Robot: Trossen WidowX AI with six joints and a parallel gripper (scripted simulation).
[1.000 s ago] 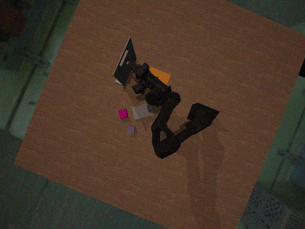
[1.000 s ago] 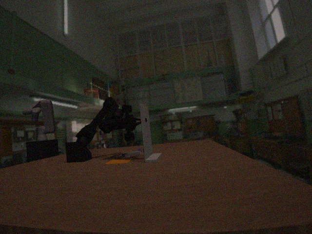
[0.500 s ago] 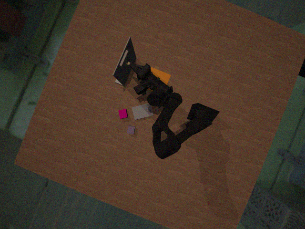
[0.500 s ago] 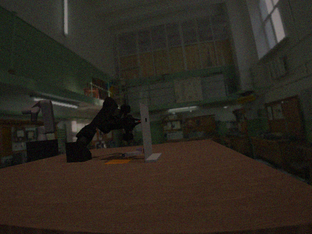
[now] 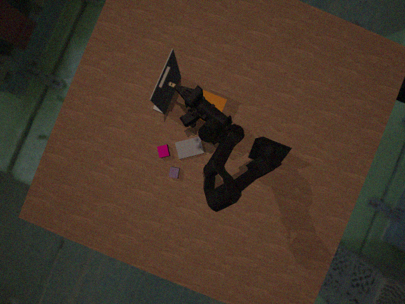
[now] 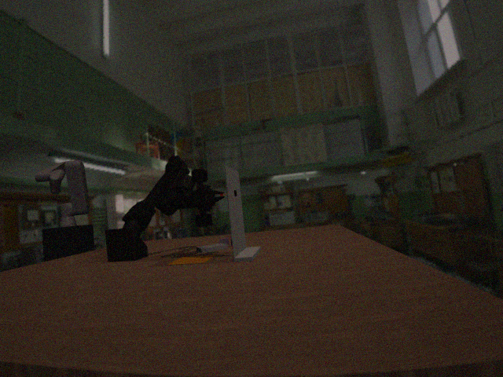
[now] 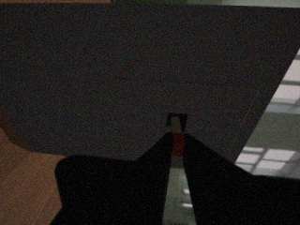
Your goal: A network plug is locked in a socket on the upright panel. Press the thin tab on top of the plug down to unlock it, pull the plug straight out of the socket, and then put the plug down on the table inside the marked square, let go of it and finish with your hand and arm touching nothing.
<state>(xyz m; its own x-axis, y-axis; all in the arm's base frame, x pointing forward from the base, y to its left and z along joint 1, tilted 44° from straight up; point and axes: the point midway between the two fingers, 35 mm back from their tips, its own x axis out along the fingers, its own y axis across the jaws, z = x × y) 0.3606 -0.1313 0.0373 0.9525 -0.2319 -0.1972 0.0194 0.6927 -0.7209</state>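
Now: the orange marked square 190 mm below my gripper tip, 120 mm behind it and 10 mm to the right of it. Also, from my gripper tip: network plug 10 mm ahead; upright grey panel 70 mm below, 40 mm ahead; grey flat plate 190 mm below, 180 mm to the left, 110 mm behind.
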